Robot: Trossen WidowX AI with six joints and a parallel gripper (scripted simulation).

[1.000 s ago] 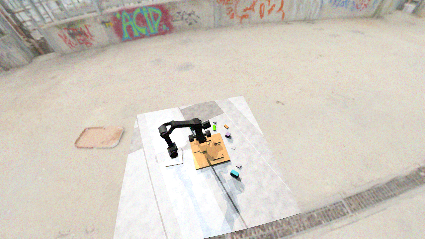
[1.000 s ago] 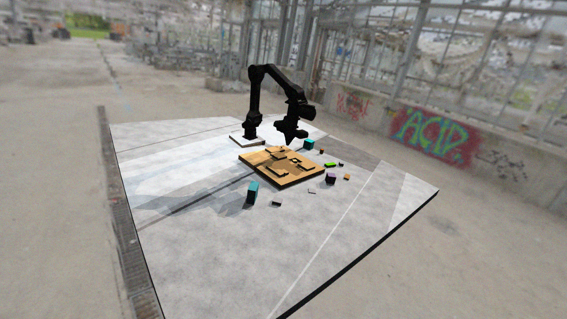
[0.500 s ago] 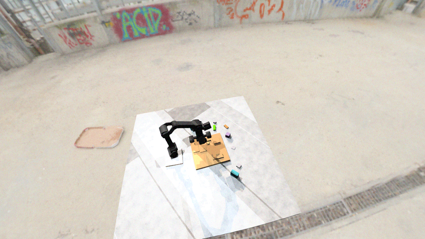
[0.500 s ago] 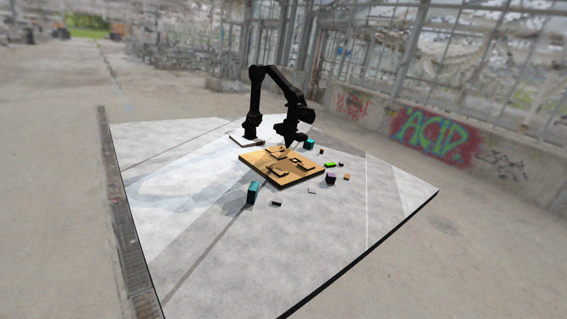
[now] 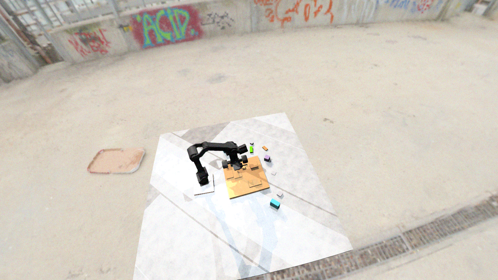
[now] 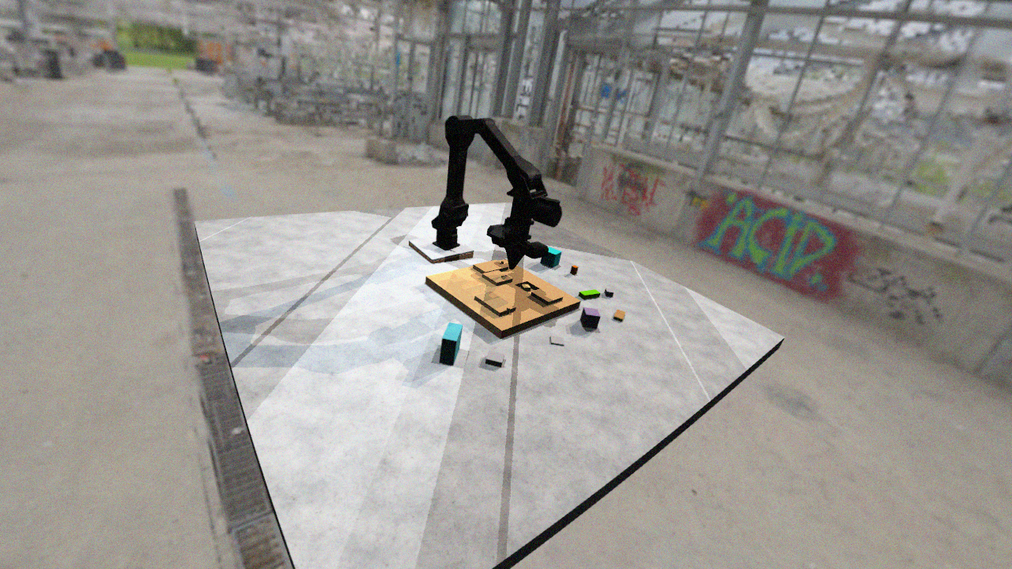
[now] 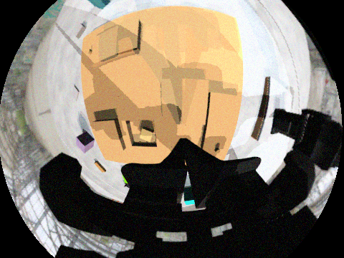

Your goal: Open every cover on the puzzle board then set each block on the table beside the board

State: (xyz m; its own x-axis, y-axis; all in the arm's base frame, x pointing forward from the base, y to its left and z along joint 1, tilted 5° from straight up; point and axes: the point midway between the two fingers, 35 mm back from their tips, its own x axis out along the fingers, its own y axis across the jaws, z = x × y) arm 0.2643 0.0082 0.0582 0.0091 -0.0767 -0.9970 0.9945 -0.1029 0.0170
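My gripper tip is 2 cm short of the tan puzzle board, 7 cm to the left of it and 3 cm above it. Also, from my gripper tip: green block (18 cm ahead, 15 cm to the left, 4 cm below); then cyan cube (3 cm behind, 24 cm to the left, 2 cm below); then small orange block (6 cm ahead, 25 cm to the left, 3 cm below).
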